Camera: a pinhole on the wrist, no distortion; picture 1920 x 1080 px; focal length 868.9 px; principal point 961.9 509.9 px. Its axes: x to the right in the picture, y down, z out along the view. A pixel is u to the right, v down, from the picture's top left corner.
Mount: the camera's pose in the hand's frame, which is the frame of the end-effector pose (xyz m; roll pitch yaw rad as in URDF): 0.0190 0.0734 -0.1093 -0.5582 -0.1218 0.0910
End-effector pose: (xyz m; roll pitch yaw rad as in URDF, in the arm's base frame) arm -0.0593 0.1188 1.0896 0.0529 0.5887 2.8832
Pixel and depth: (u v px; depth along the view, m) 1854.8 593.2 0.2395
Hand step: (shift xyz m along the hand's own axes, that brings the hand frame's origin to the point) 0.2259 0.2392 0.1102
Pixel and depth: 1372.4 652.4 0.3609
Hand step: 0.1324 0.3261 0.1841
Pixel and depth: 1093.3 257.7 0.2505
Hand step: 0.0196 0.1448 0.1444
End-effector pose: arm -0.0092 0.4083 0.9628 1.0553 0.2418 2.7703
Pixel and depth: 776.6 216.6 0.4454
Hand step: -0.1401 0.1677 0.3332
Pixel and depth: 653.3 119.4 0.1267
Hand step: -0.0438 0.0866 0.0218
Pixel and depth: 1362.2 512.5 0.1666
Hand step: 0.0697 0.1671 0.0400
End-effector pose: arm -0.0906 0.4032 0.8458 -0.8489 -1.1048 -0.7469
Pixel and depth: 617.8 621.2 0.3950
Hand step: -0.1958 0.3070 0.1777
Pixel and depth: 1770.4 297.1 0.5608
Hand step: 0.4520 0.2942 0.4985
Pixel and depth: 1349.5 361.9 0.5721
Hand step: 0.1863 0.3099 0.4546
